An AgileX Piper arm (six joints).
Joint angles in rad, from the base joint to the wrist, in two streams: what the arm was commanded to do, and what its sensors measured. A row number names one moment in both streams.
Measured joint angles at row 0:
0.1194, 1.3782, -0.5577, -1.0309, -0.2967, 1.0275
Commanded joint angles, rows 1 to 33:
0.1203, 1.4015, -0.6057, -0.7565, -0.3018, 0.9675
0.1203, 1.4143, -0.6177, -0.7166, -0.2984, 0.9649
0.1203, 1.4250, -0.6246, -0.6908, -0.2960, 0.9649
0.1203, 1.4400, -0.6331, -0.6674, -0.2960, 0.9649
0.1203, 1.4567, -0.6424, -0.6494, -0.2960, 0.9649
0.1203, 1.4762, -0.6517, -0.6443, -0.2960, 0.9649
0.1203, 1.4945, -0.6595, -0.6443, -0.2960, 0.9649
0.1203, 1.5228, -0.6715, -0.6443, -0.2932, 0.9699
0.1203, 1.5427, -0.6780, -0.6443, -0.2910, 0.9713
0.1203, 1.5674, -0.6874, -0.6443, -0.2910, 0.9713
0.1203, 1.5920, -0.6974, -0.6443, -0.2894, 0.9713
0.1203, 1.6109, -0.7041, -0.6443, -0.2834, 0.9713
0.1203, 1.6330, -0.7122, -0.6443, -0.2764, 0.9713
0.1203, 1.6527, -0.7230, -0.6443, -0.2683, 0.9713
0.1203, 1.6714, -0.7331, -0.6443, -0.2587, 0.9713
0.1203, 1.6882, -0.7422, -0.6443, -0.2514, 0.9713
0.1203, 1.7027, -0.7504, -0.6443, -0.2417, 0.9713
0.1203, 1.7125, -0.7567, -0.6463, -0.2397, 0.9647
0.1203, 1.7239, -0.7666, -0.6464, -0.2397, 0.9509
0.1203, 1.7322, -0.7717, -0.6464, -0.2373, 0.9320
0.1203, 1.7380, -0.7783, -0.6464, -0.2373, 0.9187
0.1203, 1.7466, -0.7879, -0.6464, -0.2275, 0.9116
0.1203, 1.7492, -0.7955, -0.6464, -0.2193, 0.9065
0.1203, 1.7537, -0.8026, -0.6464, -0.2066, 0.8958
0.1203, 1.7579, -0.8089, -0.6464, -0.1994, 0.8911
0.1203, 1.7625, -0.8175, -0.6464, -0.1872, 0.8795
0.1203, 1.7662, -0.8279, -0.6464, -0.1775, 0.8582
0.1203, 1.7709, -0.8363, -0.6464, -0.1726, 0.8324
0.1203, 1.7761, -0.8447, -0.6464, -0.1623, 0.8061
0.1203, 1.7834, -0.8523, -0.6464, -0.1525, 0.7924
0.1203, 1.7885, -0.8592, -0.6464, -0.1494, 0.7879
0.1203, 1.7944, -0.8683, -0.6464, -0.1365, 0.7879
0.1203, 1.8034, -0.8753, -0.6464, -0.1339, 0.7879
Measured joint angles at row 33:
0.1194, 1.7780, -0.8462, -0.6471, -0.1629, 0.8236
